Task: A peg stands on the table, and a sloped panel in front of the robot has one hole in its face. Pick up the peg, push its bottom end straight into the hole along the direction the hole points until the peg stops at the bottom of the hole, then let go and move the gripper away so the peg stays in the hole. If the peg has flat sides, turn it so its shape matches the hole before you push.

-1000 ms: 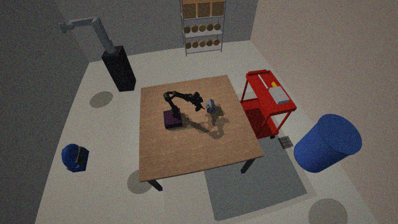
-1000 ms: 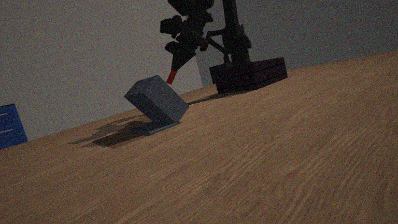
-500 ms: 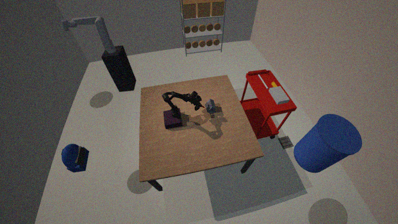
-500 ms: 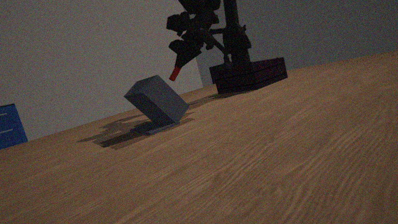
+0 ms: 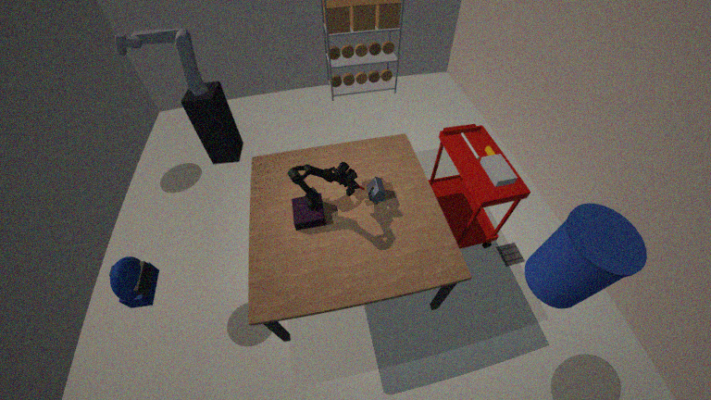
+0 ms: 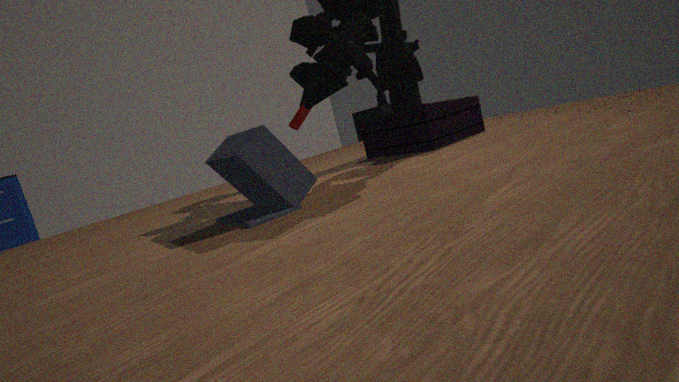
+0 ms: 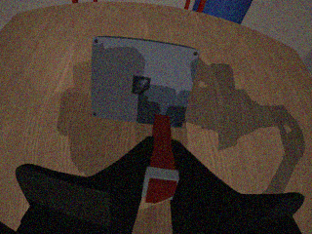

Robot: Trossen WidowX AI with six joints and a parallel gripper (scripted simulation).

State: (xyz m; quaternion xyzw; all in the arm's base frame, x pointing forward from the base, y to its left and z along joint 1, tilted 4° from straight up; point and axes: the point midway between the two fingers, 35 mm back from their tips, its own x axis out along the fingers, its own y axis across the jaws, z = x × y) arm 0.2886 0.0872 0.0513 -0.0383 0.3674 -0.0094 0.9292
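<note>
Now: gripper tip 120 mm short of the sloped panel, 80 mm above it and 30 mm to the right of it. Round my gripper tip: red peg 10 mm behind, 10 mm above.
</note>
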